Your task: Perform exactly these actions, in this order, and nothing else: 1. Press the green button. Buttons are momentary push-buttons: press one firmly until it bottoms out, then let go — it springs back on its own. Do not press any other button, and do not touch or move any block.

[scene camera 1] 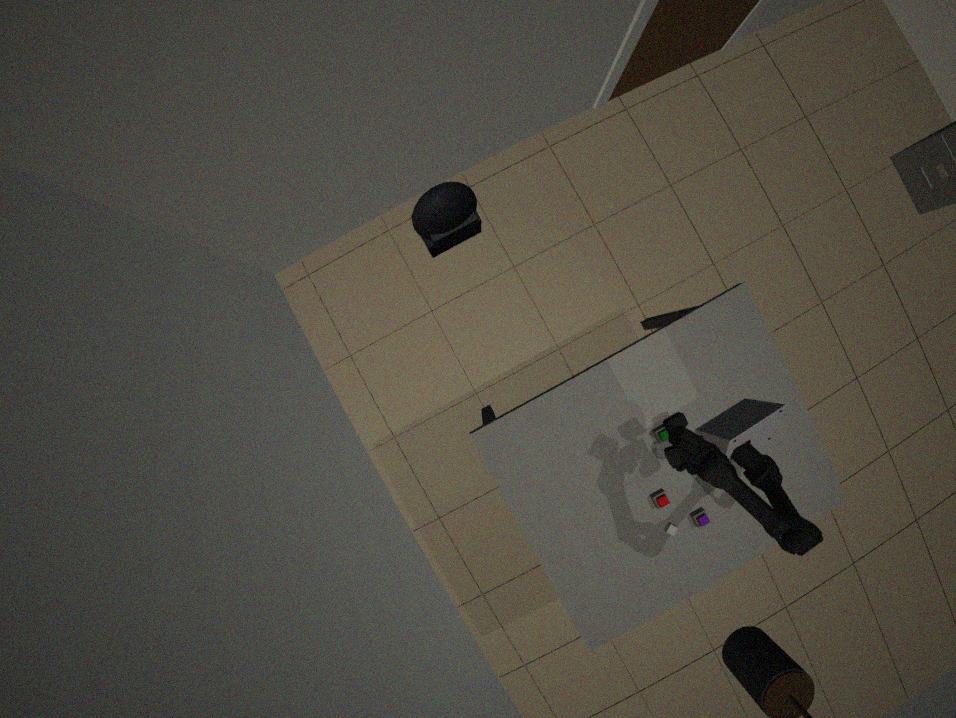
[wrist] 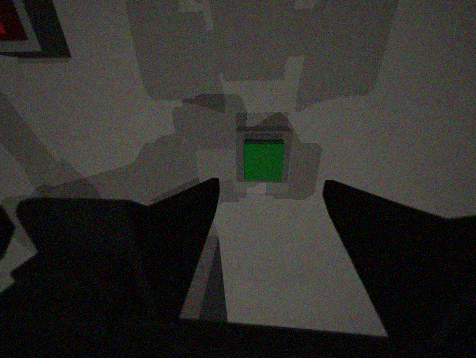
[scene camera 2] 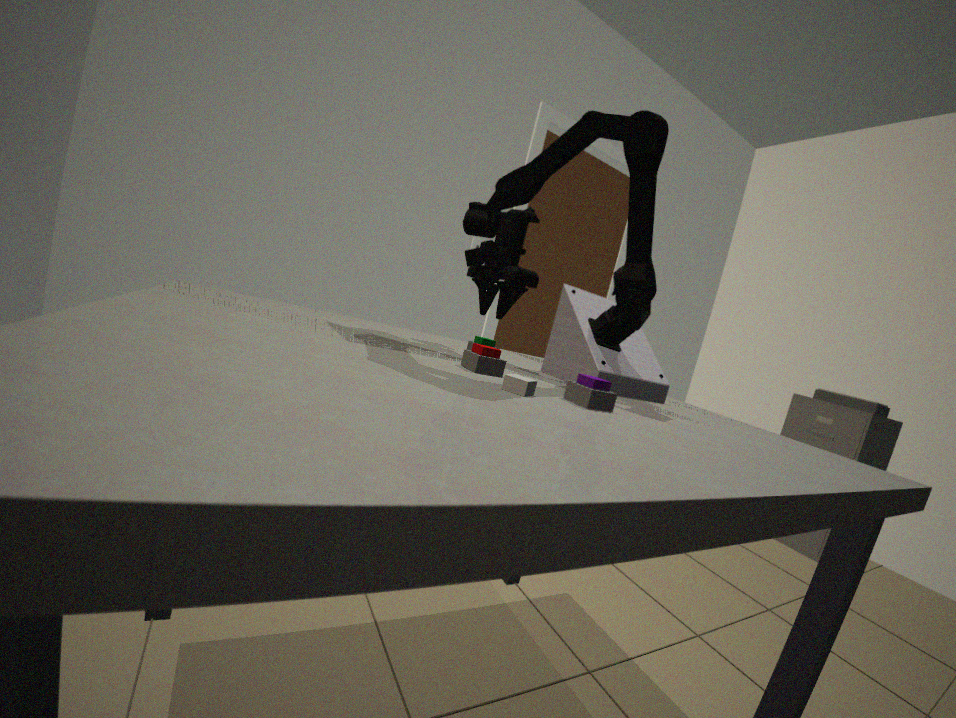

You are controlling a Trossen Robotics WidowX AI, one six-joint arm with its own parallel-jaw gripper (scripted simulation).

Labels:
My gripper shows in scene camera 1 point(672, 437), in the wrist view and in scene camera 2. The same spot on my gripper: point(wrist: 98, 259) is point(scene camera 2: 505, 281).

